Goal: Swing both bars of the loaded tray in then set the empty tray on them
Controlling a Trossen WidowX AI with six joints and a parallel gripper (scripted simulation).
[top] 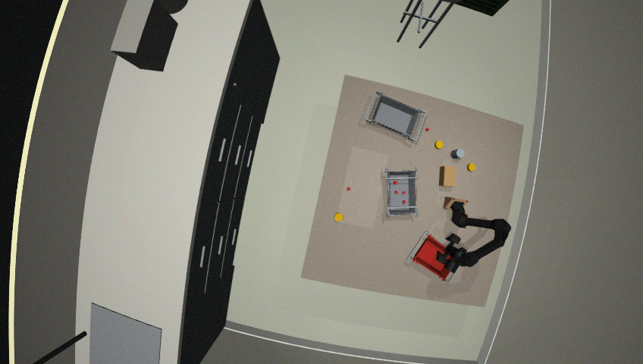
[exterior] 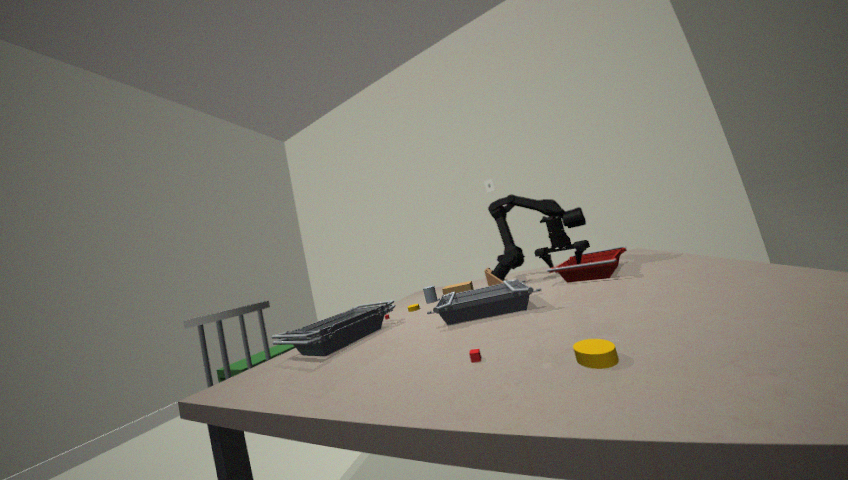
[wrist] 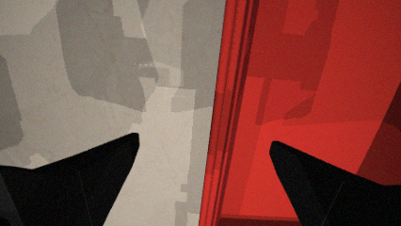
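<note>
The red tray lies 8 cm to the left of my gripper tip, 3 cm ahead of it and 2 cm above it. The rest, counted from my gripper tip: red cube 64 cm ahead, 26 cm to the right, 2 cm below; box 43 cm to the right, 4 cm ahead.
</note>
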